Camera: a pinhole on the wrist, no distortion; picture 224 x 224 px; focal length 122.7 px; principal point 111.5 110.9 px. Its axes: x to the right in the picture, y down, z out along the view. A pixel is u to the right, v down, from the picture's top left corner.
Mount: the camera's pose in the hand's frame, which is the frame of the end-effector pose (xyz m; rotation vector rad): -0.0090 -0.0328 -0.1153 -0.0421 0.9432 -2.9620
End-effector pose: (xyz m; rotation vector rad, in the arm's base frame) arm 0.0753 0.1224 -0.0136 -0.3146 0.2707 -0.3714
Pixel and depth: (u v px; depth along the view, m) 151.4 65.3 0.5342
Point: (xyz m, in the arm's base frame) 0.0041 0.1331 0.4860
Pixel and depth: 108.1 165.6 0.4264
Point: -0.0011 -0.2394 0.2447
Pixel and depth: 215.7 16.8 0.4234
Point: -0.1236 0.3465 0.4558
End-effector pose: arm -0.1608 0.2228 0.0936 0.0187 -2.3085 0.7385
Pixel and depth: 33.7 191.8 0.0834
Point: -0.1209 0.1693 0.2334
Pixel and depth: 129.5 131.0 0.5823
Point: -0.2013 -0.3246 0.0948
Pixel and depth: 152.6 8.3 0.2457
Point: -0.2206 0.0923 -0.0773
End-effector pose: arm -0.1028 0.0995 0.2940 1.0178 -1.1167 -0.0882
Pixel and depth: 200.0 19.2 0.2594
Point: -0.3457 0.0485 0.1503
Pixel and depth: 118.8 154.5 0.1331
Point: -0.0210 0.0420 0.1785
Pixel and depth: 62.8 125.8 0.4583
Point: -0.0461 -0.3331 0.2017
